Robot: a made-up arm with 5 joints.
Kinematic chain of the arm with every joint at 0, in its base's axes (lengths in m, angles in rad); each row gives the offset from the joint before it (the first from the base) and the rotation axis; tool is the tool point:
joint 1: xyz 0 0 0.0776 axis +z
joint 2: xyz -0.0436 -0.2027 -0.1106 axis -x
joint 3: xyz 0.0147 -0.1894 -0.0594 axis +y
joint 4: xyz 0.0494 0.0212 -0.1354 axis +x
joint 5: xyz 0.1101 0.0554 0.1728 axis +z
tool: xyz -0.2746 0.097 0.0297
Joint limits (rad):
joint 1: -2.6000..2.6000
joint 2: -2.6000..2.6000
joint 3: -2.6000..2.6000
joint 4: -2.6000..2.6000
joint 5: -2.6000..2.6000
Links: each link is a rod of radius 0.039 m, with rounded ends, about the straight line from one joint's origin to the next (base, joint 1, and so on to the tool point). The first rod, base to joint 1, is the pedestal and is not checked.
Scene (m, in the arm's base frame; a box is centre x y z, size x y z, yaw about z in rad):
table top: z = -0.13
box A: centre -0.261 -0.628 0 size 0.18 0.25 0.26 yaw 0.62
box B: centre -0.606 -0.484 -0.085 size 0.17 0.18 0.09 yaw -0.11
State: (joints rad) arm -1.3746 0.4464 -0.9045 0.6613 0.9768
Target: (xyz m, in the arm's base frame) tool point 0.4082 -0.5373 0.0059
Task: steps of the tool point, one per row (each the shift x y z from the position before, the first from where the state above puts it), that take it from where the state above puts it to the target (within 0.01 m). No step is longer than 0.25 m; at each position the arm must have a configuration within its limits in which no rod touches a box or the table.
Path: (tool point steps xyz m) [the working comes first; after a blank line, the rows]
Joints at the target: 0.2795 0.4130 -1.2692 1.3640 1.3651
Straight joint move there: touches box A, box B.

1: 0.0645 -0.2138 0.0936
2: 0.1582 -0.1576 0.1007
3: 0.2135 -0.0590 0.0962
4: 0.2115 0.0558 0.0796
5: 0.1084 -0.0966 -0.0978
6: 0.1332 -0.0293 -0.1273
7: 0.1286 0.0464 -0.1394

